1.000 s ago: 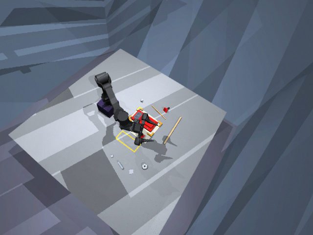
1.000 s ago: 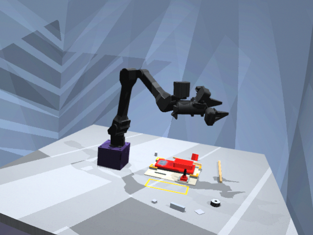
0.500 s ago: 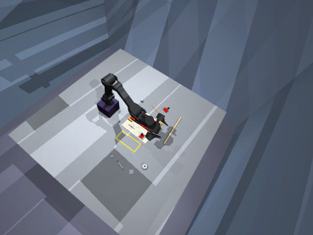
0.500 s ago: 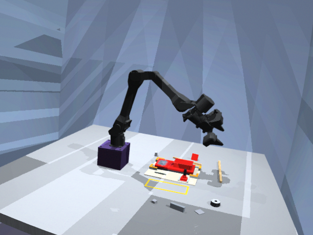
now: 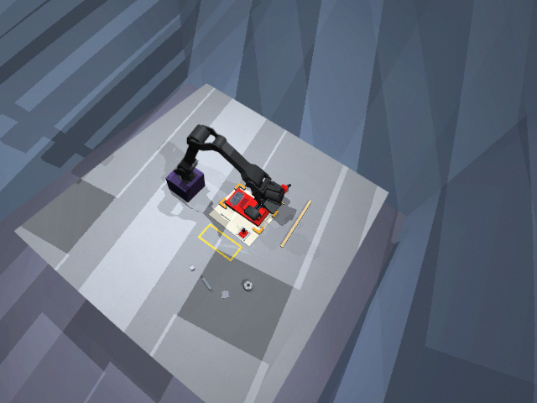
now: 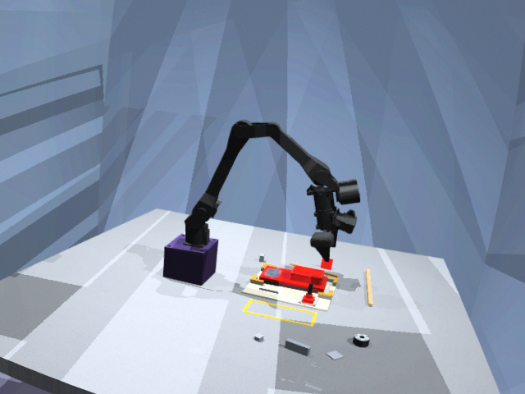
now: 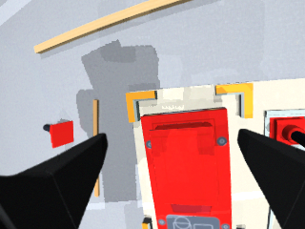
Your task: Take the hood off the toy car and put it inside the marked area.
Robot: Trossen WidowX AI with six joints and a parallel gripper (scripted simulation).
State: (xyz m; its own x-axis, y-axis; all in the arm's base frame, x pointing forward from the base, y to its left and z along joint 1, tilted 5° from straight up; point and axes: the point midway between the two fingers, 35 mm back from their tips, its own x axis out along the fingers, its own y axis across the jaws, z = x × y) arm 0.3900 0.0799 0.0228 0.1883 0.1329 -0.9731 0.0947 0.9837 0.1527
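Right now the red hood is 6 cm behind my gripper tip and 8 cm below it. Round my gripper tip: black ring: 13 cm ahead, 30 cm to the right, 11 cm below.
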